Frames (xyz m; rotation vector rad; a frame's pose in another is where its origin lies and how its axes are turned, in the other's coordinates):
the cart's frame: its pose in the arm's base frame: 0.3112 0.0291 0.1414 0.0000 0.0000 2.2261
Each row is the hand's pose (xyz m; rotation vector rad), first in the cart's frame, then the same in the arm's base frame.
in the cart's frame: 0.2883 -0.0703 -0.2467 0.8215 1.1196 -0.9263
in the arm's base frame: 0.1912 0.3005 -0.1053 -0.6428 1.2345 0.9496
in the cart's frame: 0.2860 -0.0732 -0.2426 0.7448 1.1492 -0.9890
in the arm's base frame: 0.1949 0.3005 -0.1012 -0.6957 1.1658 0.9008
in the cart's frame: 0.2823 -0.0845 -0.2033 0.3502 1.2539 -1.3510
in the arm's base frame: 0.2062 0.3044 -0.0619 -0.9003 0.8058 0.5912
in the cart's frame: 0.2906 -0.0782 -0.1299 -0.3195 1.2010 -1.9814
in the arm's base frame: 0.1961 0.3072 0.0115 -1.0023 0.2008 0.0121
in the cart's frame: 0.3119 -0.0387 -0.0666 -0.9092 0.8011 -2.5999
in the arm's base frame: 0.1518 0.3000 0.0748 -0.8106 -0.3339 -0.5754
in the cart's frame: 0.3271 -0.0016 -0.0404 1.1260 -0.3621 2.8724
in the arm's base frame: 0.1131 0.2894 0.1010 -0.5633 -0.5823 -0.9031
